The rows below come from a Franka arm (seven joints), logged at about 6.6 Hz.
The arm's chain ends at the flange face. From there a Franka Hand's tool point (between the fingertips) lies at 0.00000 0.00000 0.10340 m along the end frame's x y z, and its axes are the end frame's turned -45 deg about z.
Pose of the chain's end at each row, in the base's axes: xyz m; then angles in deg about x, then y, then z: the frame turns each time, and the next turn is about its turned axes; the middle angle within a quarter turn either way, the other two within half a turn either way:
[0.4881 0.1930 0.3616 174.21 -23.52 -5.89]
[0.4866 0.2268 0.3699 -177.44 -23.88 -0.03]
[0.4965 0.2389 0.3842 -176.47 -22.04 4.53]
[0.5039 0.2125 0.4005 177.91 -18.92 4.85]
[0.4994 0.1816 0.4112 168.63 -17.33 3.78]
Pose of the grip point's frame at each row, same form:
[0.4468 0.1834 0.2673 174.21 -23.52 -50.89]
[0.4447 0.2310 0.2754 -177.44 -23.88 -45.03]
[0.4577 0.2448 0.2885 -176.47 -22.04 -40.47]
[0.4704 0.2089 0.3028 177.91 -18.92 -40.15]
[0.4686 0.1621 0.3144 168.63 -17.33 -41.22]

